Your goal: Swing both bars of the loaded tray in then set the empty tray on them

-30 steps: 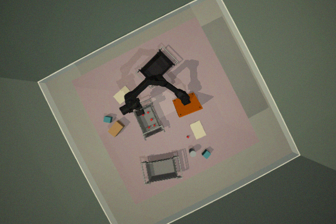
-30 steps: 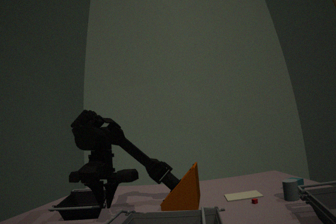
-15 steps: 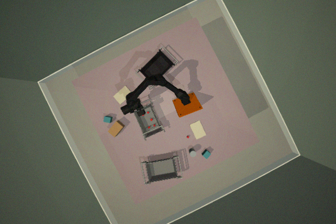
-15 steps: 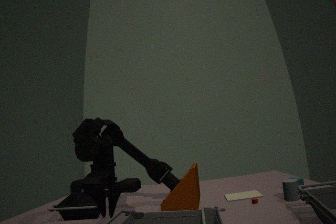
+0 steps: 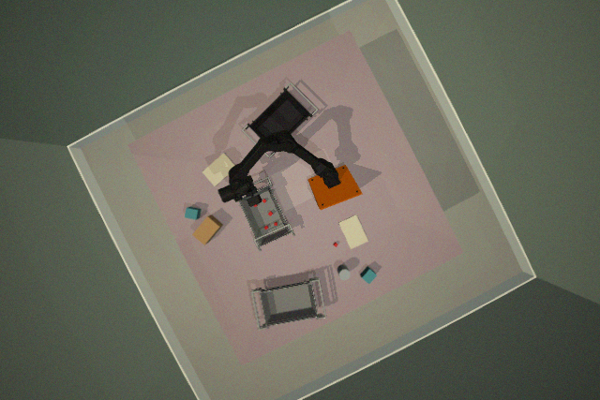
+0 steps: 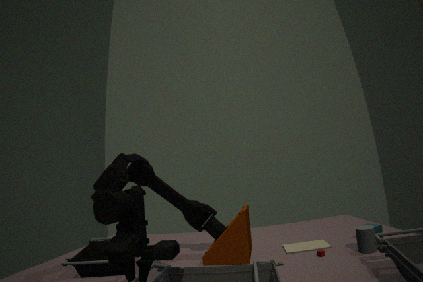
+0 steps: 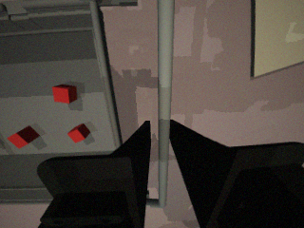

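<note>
Now: the black tray 26 cm behind my gripper tip and 23 cm to the right of it. Also, from my gripper tip: small red cube (26 cm behind, 45 cm to the left, 3 cm below); grey cylinder (24 cm behind, 59 cm to the left, 1 cm below); tan block (29 cm ahead, 11 cm to the left, 1 cm below).
</note>
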